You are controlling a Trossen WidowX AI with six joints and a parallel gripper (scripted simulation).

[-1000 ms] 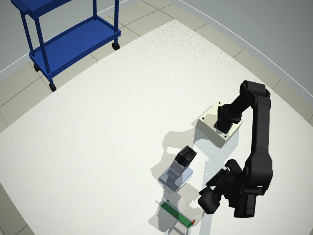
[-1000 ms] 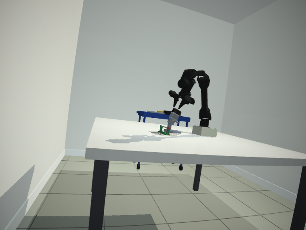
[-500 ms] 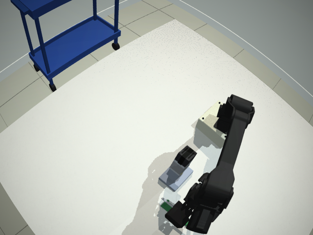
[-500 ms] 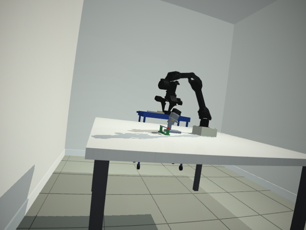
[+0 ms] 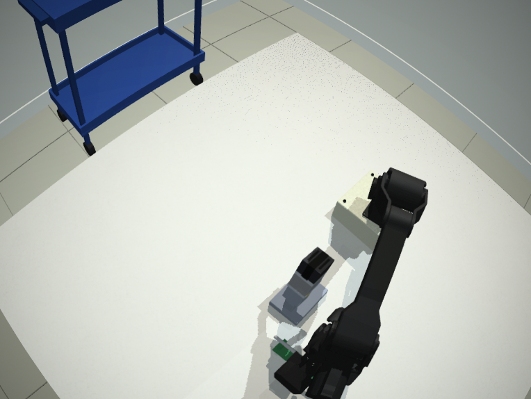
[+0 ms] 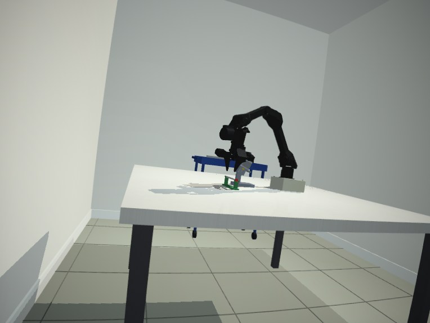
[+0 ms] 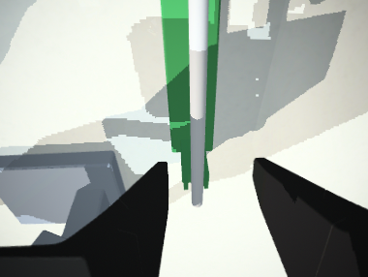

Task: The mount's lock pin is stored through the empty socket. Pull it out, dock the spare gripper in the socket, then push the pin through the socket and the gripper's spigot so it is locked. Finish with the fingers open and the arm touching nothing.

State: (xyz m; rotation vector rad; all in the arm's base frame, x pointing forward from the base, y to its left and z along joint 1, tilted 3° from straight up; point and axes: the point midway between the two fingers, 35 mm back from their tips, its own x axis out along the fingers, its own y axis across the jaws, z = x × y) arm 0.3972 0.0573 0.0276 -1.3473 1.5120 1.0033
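My gripper tip is 50 mm above the green holder and 10 mm to the right of it. The rest, counted from my gripper tip: spare gripper 130 mm behind, 90 mm to the right, 40 mm above; grey mount 120 mm behind, 80 mm to the right, 30 mm below.
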